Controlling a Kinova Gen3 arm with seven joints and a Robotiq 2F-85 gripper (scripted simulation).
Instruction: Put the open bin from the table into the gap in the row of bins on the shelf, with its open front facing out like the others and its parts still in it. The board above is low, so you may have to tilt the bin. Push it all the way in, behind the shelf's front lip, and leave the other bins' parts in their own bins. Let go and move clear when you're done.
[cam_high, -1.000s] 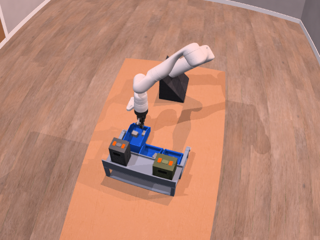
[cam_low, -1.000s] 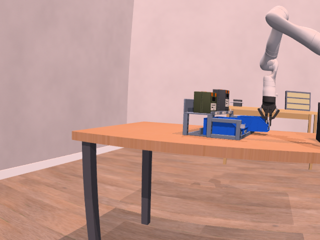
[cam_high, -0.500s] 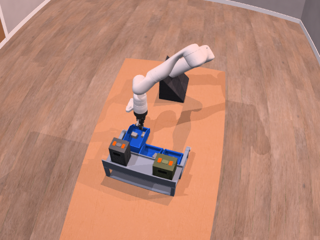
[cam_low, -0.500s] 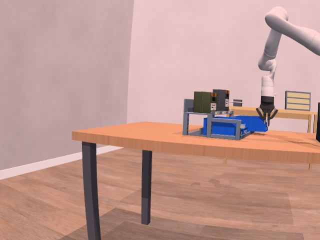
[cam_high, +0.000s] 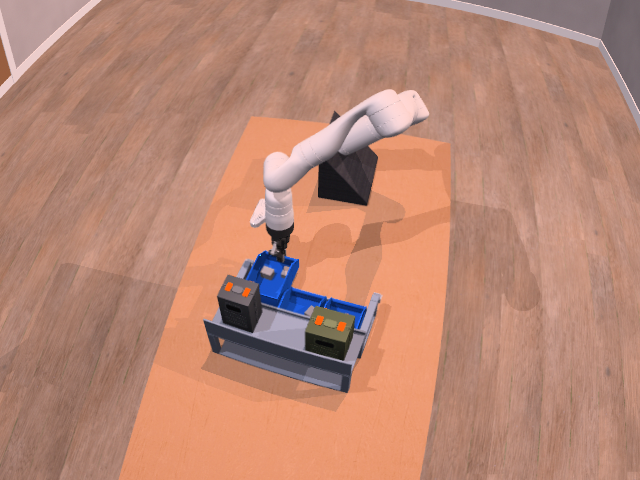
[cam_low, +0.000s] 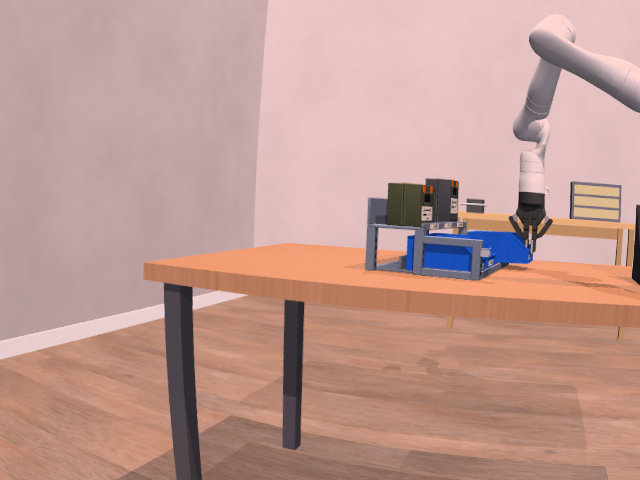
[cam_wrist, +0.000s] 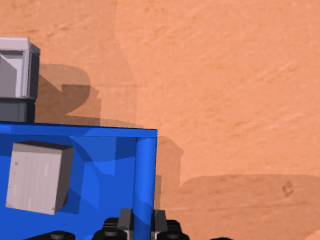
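Now: the grey block 50 mm ahead of my hand, 30 mm to the right of it and 30 mm below it. The rest, counted from my hand: grey shelf (210 mm ahead, 70 mm to the left, 10 mm above); dark grey box (260 mm ahead, 60 mm to the right, 100 mm above); olive box (300 mm ahead, 170 mm to the left, 90 mm above).
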